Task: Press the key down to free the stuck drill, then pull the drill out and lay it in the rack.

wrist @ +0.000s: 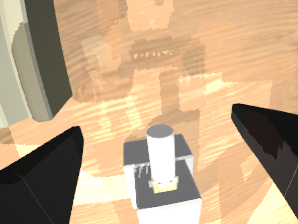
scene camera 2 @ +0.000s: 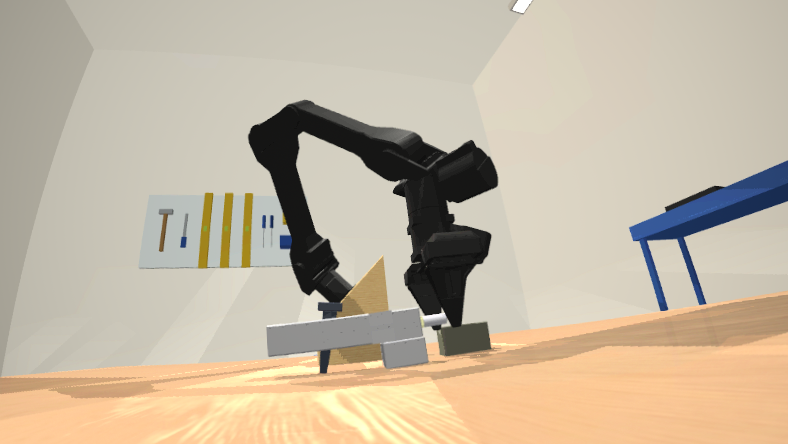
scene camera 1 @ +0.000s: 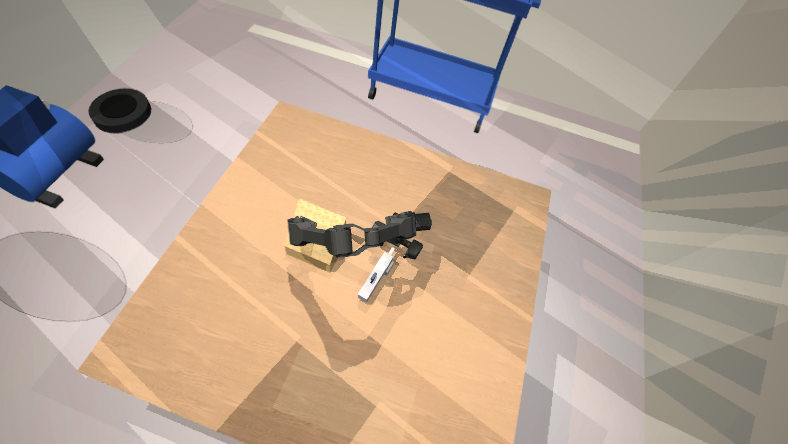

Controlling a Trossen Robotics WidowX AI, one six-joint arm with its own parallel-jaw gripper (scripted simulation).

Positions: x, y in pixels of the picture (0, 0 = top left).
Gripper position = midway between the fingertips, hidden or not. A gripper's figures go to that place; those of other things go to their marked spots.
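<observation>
Gripper (scene camera 2: 446, 328) at 430 mm from the lens; an olive-green block (scene camera 2: 471, 337) at 500 mm from the lens.
</observation>
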